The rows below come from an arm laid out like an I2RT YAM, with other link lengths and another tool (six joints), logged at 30 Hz.
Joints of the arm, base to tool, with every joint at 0 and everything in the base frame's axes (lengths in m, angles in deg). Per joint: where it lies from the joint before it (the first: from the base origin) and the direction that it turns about. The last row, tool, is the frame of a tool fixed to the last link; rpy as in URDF.
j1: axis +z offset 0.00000 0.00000 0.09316
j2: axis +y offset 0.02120 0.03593 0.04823
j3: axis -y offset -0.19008 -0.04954 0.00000
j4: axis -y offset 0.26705 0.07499 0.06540
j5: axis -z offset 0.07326 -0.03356 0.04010
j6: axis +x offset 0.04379 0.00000 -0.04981
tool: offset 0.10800 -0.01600 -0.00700 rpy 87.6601 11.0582 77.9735
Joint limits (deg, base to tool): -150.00..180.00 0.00..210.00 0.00..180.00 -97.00..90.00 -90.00..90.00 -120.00..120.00
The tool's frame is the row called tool.
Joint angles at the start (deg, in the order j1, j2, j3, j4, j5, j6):
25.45, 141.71, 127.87, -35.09, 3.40, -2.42
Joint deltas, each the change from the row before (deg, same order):
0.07, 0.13, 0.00, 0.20, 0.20, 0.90
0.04, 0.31, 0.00, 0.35, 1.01, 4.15
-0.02, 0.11, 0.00, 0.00, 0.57, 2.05
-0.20, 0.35, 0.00, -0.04, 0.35, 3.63
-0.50, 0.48, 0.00, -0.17, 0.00, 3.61
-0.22, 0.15, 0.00, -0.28, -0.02, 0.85
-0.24, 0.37, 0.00, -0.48, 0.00, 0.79
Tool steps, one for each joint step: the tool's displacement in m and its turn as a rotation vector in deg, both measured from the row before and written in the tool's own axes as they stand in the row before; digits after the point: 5 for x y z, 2 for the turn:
0.00058, -0.00033, 0.00071, 0.14, -0.17, 0.84
-0.00073, -0.00235, 0.00201, 0.98, -0.97, 4.01
-0.00100, -0.00155, 0.00080, 0.60, -0.56, 1.97
-0.00122, -0.00390, 0.00265, 1.20, -0.45, 3.57
-0.00303, -0.00531, 0.00422, 1.48, -0.31, 3.70
-0.00167, -0.00237, 0.00146, 0.63, -0.13, 0.87
-0.00161, -0.00469, 0.00284, 1.02, -0.18, 0.70

